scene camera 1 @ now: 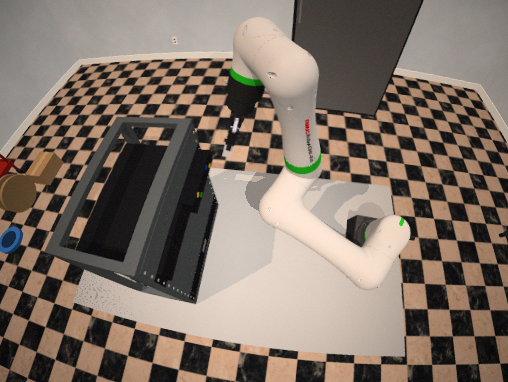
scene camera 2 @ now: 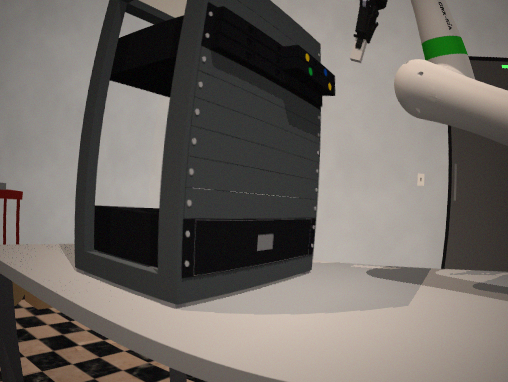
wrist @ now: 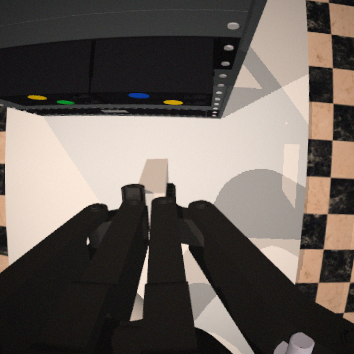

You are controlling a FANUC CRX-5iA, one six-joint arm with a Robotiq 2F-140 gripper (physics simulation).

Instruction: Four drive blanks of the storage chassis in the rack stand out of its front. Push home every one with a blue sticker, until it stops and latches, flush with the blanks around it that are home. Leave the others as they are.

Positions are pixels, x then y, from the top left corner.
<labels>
rack: scene camera 1; scene camera 2 236,121; wrist
same spot on rack: (wrist: 54,54) = (scene camera 1: 187,184)
</labels>
